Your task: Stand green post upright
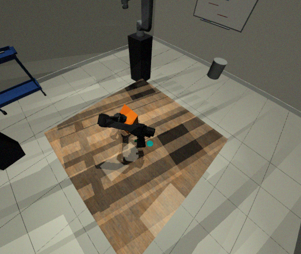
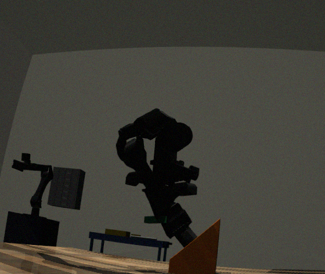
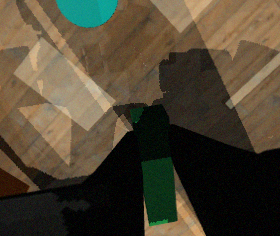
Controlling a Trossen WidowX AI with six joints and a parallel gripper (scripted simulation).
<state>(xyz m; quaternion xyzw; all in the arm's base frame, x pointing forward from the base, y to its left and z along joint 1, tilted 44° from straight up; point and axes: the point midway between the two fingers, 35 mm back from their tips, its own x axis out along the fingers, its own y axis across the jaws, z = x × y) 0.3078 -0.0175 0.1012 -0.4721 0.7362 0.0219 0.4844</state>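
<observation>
My gripper tip is 4 cm short of the cyan circle, 8 cm to the right of it and 14 cm above it. From my gripper tip the other things lie so: green post (1 cm behind, 1 cm to the right).
</observation>
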